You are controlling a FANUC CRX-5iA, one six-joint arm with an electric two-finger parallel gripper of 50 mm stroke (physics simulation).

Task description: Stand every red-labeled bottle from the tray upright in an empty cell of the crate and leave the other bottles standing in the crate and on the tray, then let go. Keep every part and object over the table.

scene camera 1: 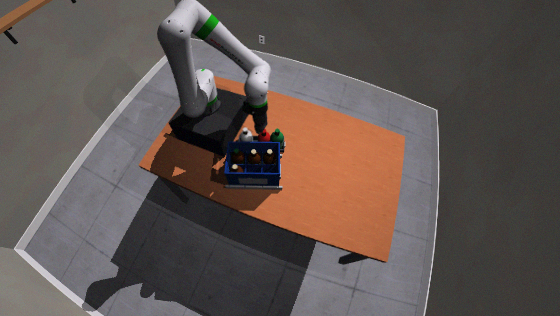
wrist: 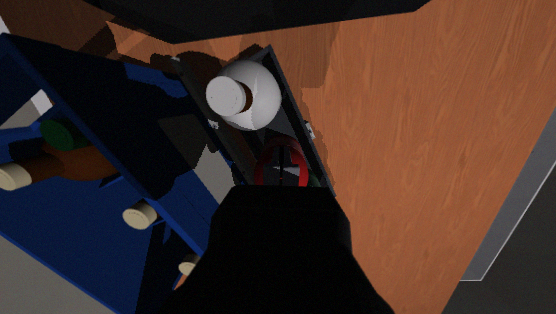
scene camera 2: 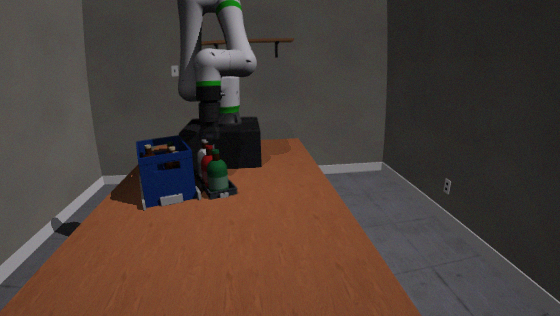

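Seen in the pictures: gripper, fingertip midpoint: (scene camera 1: pixel 258 132) (wrist: pixel 281 155); arm's base, link origin: (scene camera 1: pixel 208 105) (scene camera 2: pixel 226 123).
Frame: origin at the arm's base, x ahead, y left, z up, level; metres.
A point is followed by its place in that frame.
Note:
A red bottle (scene camera 1: pixel 264 136) {x 0.391, y -0.037, z -0.045 m} (scene camera 2: pixel 207 164) {x 0.416, y -0.031, z -0.071 m} (wrist: pixel 304 172) {x 0.370, y 0.003, z -0.060 m} stands in the dark tray (scene camera 2: pixel 228 191) {x 0.479, y 0.047, z -0.153 m} (wrist: pixel 293 101) {x 0.291, y -0.005, z -0.144 m}, between a white bottle (scene camera 1: pixel 245 135) {x 0.291, y -0.075, z -0.045 m} (scene camera 2: pixel 201 162) (wrist: pixel 260 97) {x 0.285, y -0.040, z -0.047 m} and a green bottle (scene camera 1: pixel 277 136) {x 0.456, y -0.007, z -0.045 m} (scene camera 2: pixel 217 175) {x 0.485, y 0.014, z -0.089 m}. The blue crate (scene camera 1: pixel 233 180) {x 0.350, y -0.332, z -0.080 m} (scene camera 2: pixel 170 186) {x 0.530, y -0.147, z -0.108 m} (wrist: pixel 60 220) {x 0.413, y -0.297, z -0.026 m} stands beside the tray. It holds several brown bottles, one with a green cap; its front middle and front right cells look empty in scene camera 1. My gripper (scene camera 1: pixel 260 129) {x 0.346, y -0.023, z -0.054 m} (scene camera 2: pixel 209 140) (wrist: pixel 281 155) {x 0.346, y -0.023, z -0.054 m} is shut with its fingertips together over the red bottle, with nothing seen between them. The fingers hide the bottle's neck in the wrist view.
The wooden table (scene camera 1: pixel 340 165) {x 0.849, y 0.043, z -0.169 m} (scene camera 2: pixel 240 250) {x 0.821, y 0.106, z -0.169 m} (wrist: pixel 425 125) {x 0.339, y 0.225, z -0.169 m} bears everything. The black robot base (scene camera 1: pixel 205 125) {x 0.069, y -0.136, z 0.003 m} (scene camera 2: pixel 242 145) {x 0.185, y 0.085, z -0.066 m} stands behind the tray. The crate's high wall lies close along one side of the tray. Pale brackets (scene camera 2: pixel 171 199) {x 0.543, y -0.147, z -0.151 m} sit at the crate's foot.

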